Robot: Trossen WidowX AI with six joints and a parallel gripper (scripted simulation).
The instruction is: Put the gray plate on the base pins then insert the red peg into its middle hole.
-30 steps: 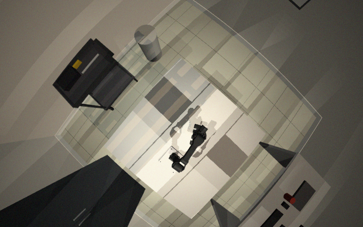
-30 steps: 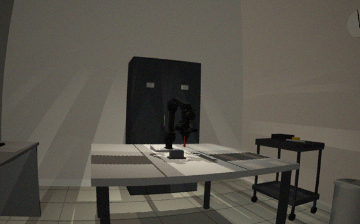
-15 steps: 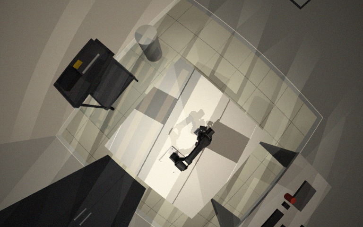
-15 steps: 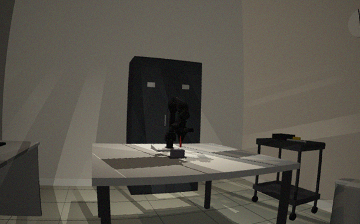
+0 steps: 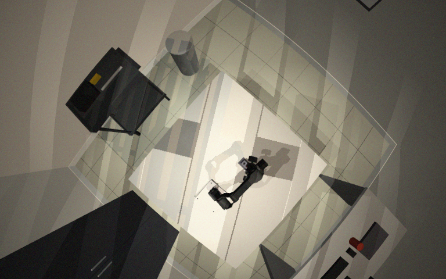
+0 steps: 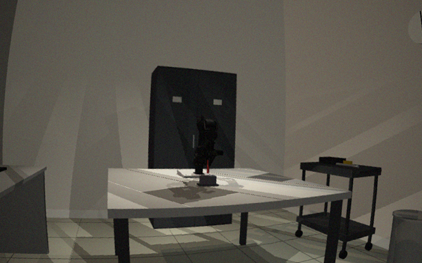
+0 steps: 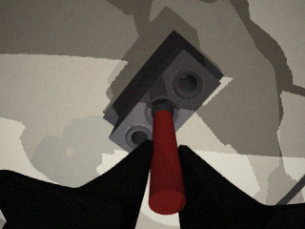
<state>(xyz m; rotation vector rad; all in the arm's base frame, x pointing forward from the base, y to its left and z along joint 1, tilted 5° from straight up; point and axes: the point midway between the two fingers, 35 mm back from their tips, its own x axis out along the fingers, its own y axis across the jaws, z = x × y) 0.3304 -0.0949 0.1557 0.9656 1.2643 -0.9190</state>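
Right now my gripper tip is 70 mm above the gray plate. From my gripper tip the other things lie so: red peg right at my gripper tip; dark base 110 mm below.
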